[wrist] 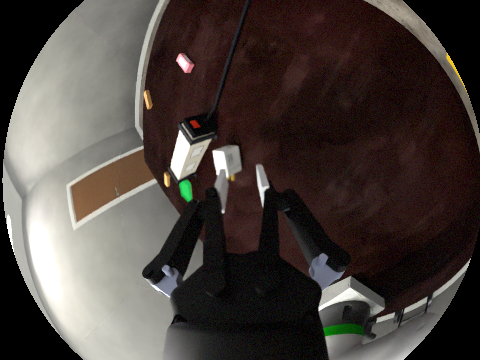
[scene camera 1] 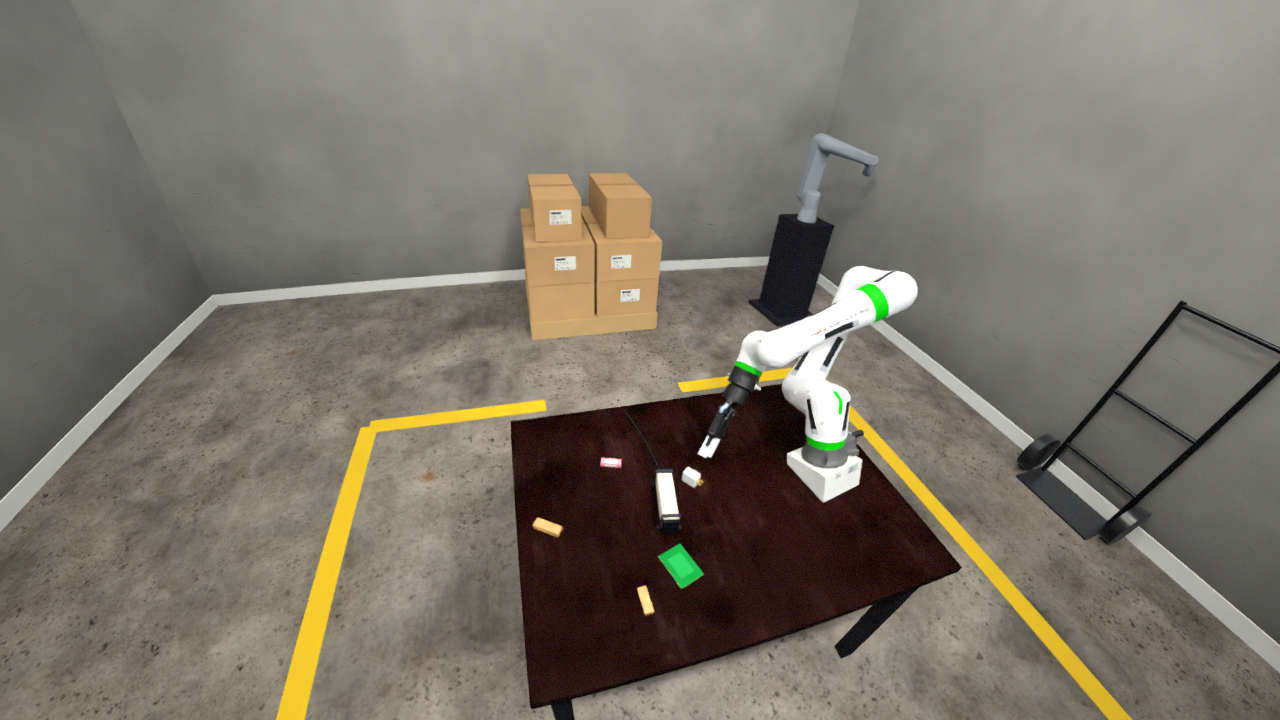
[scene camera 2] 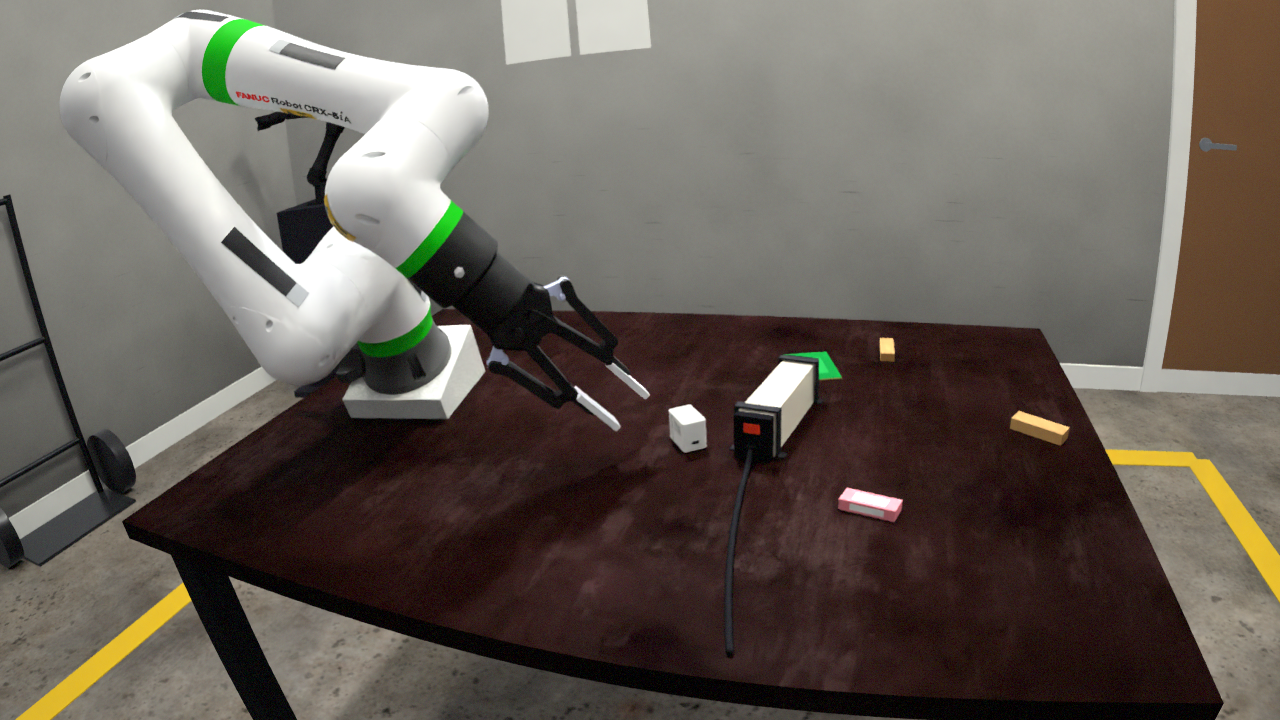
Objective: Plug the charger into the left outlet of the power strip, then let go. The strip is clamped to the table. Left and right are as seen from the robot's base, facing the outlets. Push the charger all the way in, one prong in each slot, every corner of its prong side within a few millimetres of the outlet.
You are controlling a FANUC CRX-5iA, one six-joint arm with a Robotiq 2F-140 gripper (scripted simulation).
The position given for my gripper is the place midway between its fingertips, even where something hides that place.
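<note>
Visible in the scene: a flat piece [scene camera 1: 681, 566] and a charger [scene camera 2: 687, 427]. My gripper [scene camera 2: 629, 408] is seen as well, both in scene camera 1 [scene camera 1: 704, 455] and in the wrist view [wrist: 241, 175].
</note>
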